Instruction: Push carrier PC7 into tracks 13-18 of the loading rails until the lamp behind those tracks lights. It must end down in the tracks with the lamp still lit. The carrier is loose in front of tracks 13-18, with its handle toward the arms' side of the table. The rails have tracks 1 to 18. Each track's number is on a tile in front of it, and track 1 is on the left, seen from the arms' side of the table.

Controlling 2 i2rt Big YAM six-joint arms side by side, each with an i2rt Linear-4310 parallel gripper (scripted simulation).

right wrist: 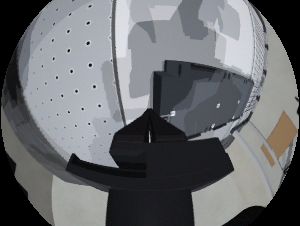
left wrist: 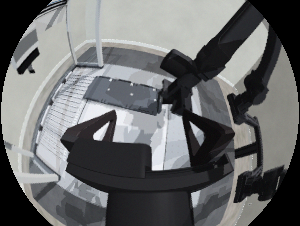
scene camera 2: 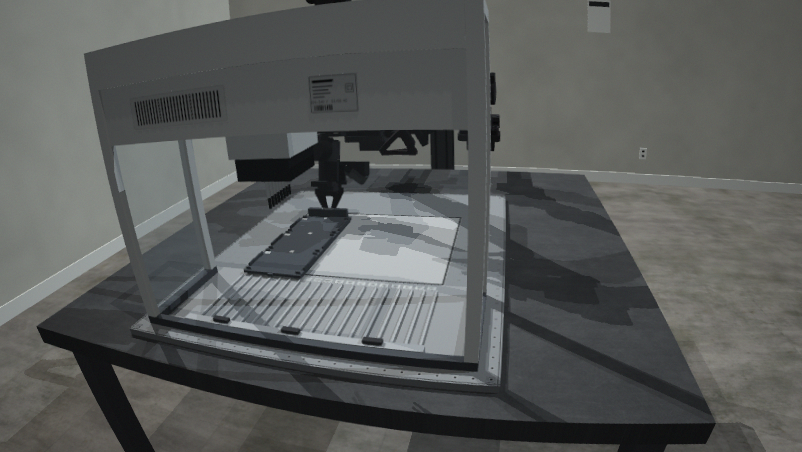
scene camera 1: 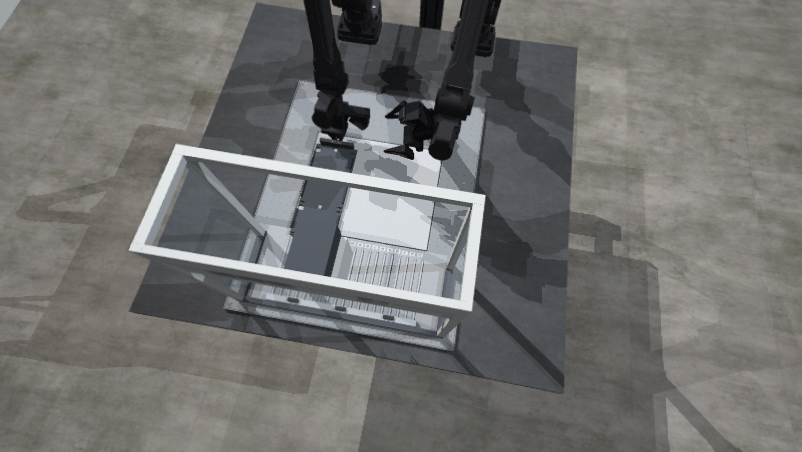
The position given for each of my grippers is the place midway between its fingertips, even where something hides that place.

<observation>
I see my left gripper (left wrist: 149,113), my right gripper (right wrist: 149,112) and a carrier PC7 (scene camera 1: 323,202).
The carrier PC7 shows as well in the right wrist view (right wrist: 203,97) and in the left wrist view (left wrist: 125,94).
</observation>
